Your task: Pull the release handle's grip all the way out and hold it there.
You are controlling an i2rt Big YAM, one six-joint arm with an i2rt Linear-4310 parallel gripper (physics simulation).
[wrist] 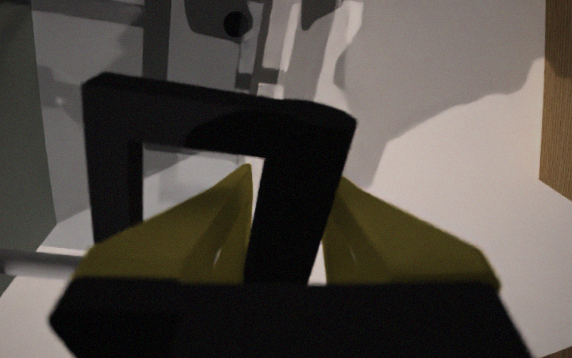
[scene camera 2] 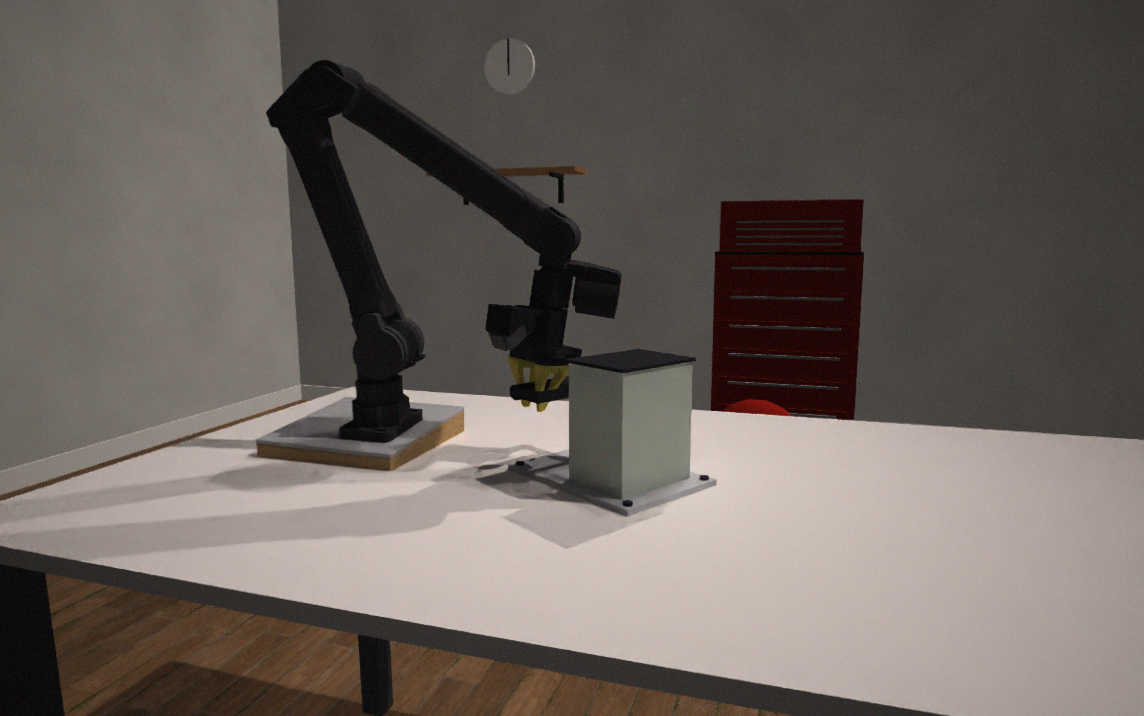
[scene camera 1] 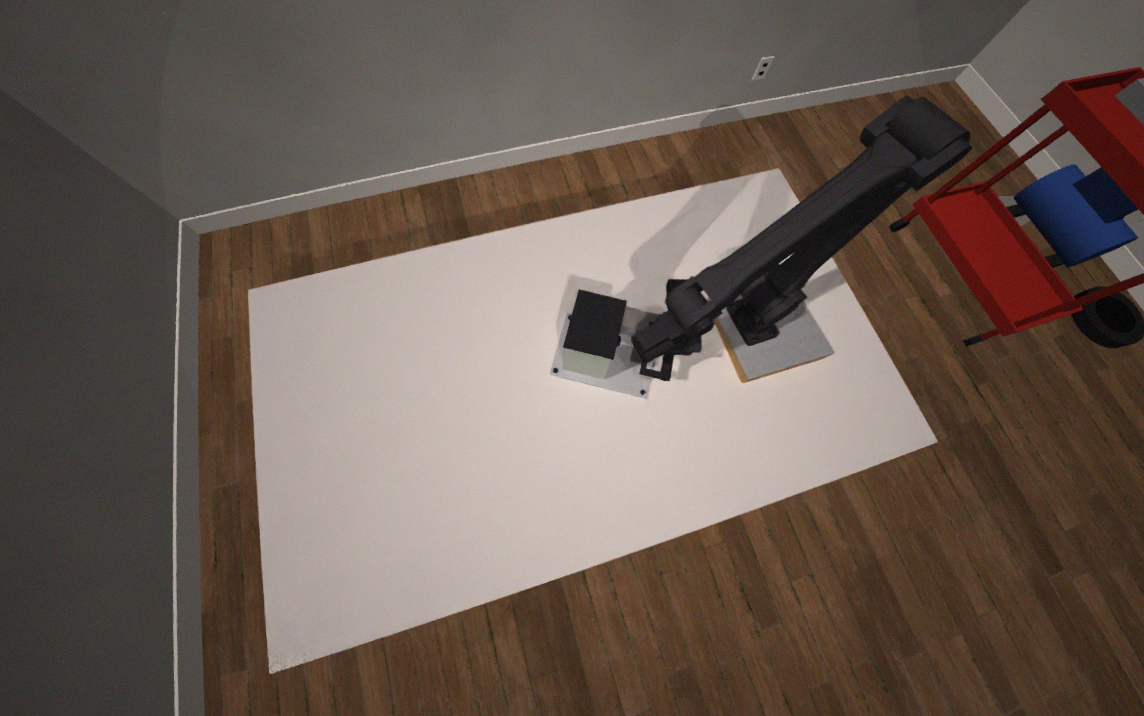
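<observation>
The release handle's housing [scene camera 1: 588, 363] [scene camera 2: 653, 430] is a pale green box with a black top, on a grey base plate [scene camera 1: 603, 385] [scene camera 2: 609, 499] with dark bolts. Its grip [scene camera 1: 655, 376] [scene camera 2: 539, 391] [wrist: 165, 117] is a black rectangular loop standing out on the side toward the arm's base. A grey rod [wrist: 40, 263] shows between the housing and the grip in the wrist view. My gripper [scene camera 2: 533, 406] [wrist: 285, 178] has yellow fingers, shut on the grip's outer bar. The bar slants between them, with narrow light gaps beside it. The rod's full length is hidden.
The arm's base stands on a grey-topped wooden block [scene camera 1: 784, 346] [scene camera 2: 303, 440] on the white table [scene camera 1: 421, 506] [scene camera 2: 885, 548]. The housing stands close beside the fingers. A red cart [scene camera 1: 995, 253] and a red drawer cabinet [scene camera 2: 788, 341] stand beyond the table.
</observation>
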